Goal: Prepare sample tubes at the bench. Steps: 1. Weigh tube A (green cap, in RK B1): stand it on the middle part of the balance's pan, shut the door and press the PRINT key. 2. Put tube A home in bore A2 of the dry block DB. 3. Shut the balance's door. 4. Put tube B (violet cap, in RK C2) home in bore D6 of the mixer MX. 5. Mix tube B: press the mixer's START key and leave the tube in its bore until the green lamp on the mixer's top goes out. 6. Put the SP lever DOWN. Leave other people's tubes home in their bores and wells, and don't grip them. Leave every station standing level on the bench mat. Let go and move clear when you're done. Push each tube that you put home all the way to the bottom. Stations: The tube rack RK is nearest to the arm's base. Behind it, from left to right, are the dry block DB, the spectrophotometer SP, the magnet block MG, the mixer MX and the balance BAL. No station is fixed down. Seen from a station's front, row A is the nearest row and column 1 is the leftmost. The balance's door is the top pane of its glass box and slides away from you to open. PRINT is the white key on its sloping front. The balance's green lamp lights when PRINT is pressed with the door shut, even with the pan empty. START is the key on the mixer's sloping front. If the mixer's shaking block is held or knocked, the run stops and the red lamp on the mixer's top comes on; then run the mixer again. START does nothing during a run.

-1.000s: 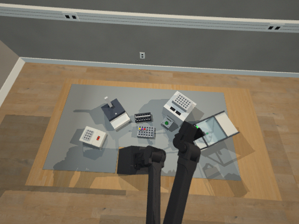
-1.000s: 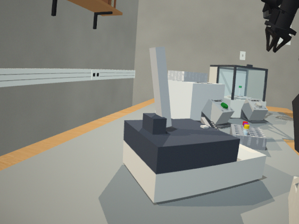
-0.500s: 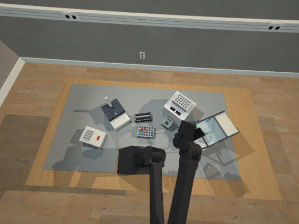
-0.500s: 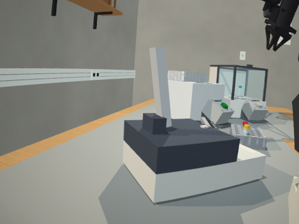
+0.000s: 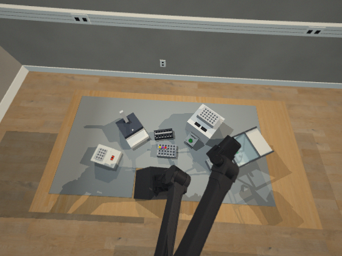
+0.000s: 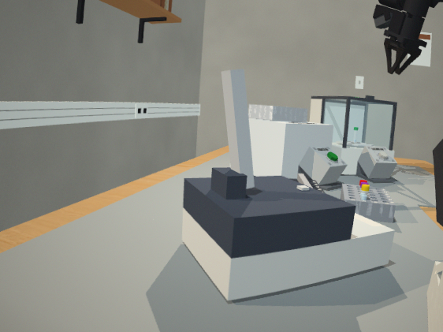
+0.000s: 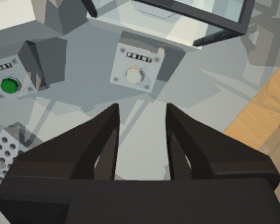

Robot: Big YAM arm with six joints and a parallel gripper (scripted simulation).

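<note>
The balance door is 40 mm ahead of my hand, 130 mm to the right of it and 80 mm below it. From my hand the other things lie so: eight-sided pan: 50 mm ahead, 160 mm to the right, 210 mm below; print key: 20 mm to the right, 220 mm below; green start key: 160 mm ahead, 100 mm to the left, 220 mm below.
</note>
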